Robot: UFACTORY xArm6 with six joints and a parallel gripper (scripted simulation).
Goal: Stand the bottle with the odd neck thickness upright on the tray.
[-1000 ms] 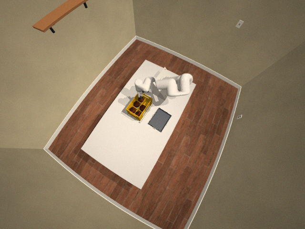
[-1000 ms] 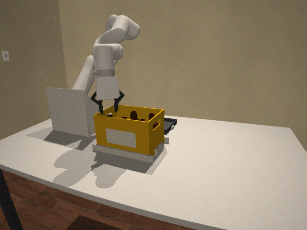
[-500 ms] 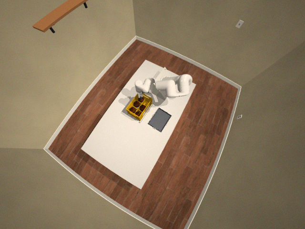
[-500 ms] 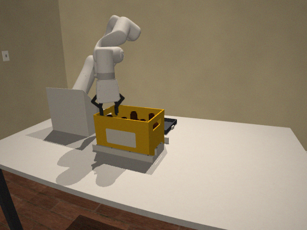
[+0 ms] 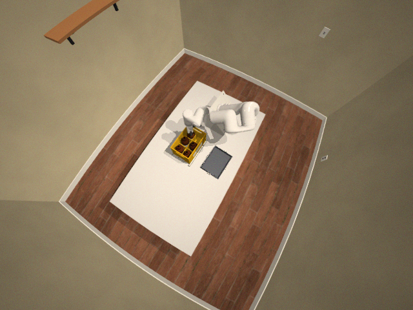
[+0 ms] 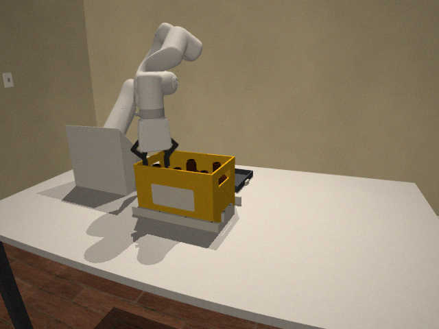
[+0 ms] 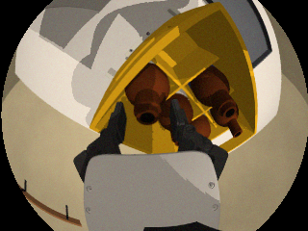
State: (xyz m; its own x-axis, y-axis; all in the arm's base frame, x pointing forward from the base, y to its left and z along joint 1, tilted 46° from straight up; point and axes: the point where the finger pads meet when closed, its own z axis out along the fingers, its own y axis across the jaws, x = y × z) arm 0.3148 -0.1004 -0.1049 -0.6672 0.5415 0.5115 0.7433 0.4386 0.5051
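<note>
My gripper is now 90 mm short of the yellow crate, 80 mm above it and 40 mm to the right of it. The rest, counted from my hand: dark grey tray (330 mm to the left, 150 mm below, 90 mm ahead); then glass bottle (170 mm ahead, 80 mm below, 10 mm to the right).
</note>
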